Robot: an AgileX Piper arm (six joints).
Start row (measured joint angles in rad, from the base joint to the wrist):
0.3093, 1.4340, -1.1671, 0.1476, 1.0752, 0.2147
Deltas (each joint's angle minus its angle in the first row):
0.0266, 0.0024, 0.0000, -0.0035, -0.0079, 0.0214
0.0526, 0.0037, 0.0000, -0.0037, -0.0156, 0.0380
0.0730, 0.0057, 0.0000, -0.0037, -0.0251, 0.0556
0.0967, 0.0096, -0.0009, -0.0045, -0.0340, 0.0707
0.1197, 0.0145, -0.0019, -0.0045, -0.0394, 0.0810
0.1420, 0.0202, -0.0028, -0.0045, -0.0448, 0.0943
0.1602, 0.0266, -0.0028, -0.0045, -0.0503, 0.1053
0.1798, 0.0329, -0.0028, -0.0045, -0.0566, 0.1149
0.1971, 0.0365, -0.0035, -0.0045, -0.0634, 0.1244
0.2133, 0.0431, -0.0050, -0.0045, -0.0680, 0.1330
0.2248, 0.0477, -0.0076, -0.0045, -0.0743, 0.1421
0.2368, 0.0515, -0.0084, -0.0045, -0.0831, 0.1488
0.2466, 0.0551, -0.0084, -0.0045, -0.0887, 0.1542
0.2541, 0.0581, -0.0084, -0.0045, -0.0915, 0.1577
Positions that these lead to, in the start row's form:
0.3359, 1.4364, -1.1671, 0.1441, 1.0673, 0.2361
0.3619, 1.4377, -1.1671, 0.1439, 1.0596, 0.2527
0.3823, 1.4397, -1.1671, 0.1439, 1.0501, 0.2703
0.4060, 1.4436, -1.1680, 0.1431, 1.0412, 0.2854
0.4290, 1.4485, -1.1690, 0.1431, 1.0358, 0.2957
0.4513, 1.4542, -1.1699, 0.1431, 1.0304, 0.3090
0.4695, 1.4606, -1.1699, 0.1431, 1.0249, 0.3200
0.4891, 1.4669, -1.1699, 0.1431, 1.0186, 0.3296
0.5064, 1.4705, -1.1706, 0.1431, 1.0118, 0.3391
0.5226, 1.4771, -1.1721, 0.1431, 1.0072, 0.3477
0.5341, 1.4817, -1.1747, 0.1431, 1.0009, 0.3568
0.5461, 1.4855, -1.1755, 0.1431, 0.9921, 0.3635
0.5559, 1.4891, -1.1755, 0.1431, 0.9865, 0.3689
0.5634, 1.4921, -1.1755, 0.1431, 0.9837, 0.3724

